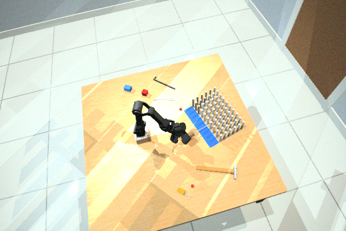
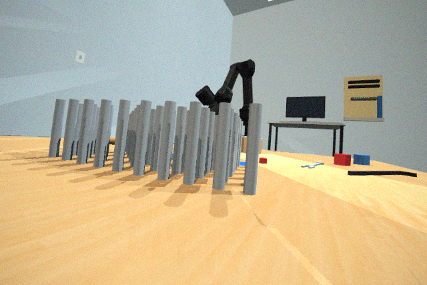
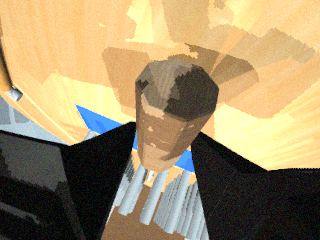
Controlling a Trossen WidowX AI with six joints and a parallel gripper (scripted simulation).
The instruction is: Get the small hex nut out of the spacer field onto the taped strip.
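Now: the blue taped strip 11 cm ahead of my gripper tip, 9 cm to the left of it and 4 cm below it. Round my gripper tip: wrench 15 cm behind, 38 cm to the left, 4 cm below; then orange screwdriver 10 cm behind, 38 cm to the right, 2 cm below; then wooden-handled screwdriver 10 cm ahead, 4 cm to the left, 1 cm below.
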